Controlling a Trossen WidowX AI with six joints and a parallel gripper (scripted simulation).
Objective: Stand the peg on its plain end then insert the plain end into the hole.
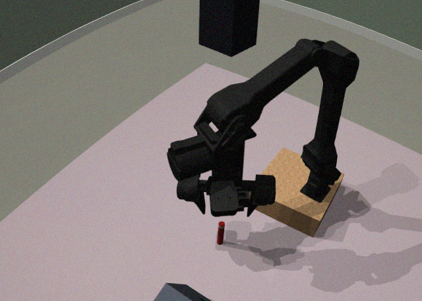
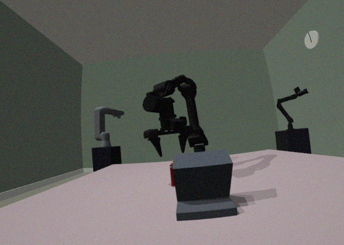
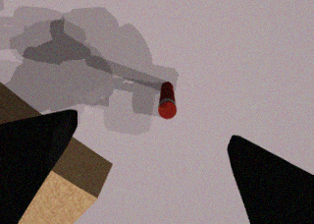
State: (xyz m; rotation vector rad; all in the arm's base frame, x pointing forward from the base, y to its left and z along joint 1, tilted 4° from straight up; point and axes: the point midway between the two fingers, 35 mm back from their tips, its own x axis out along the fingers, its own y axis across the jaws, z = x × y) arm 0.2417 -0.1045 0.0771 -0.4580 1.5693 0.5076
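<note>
My gripper tip is now 6 cm above the red peg and 1 cm to the left of it. Also, from my gripper tip: sloped panel (20 cm ahead, 10 cm to the left, 4 cm below).
</note>
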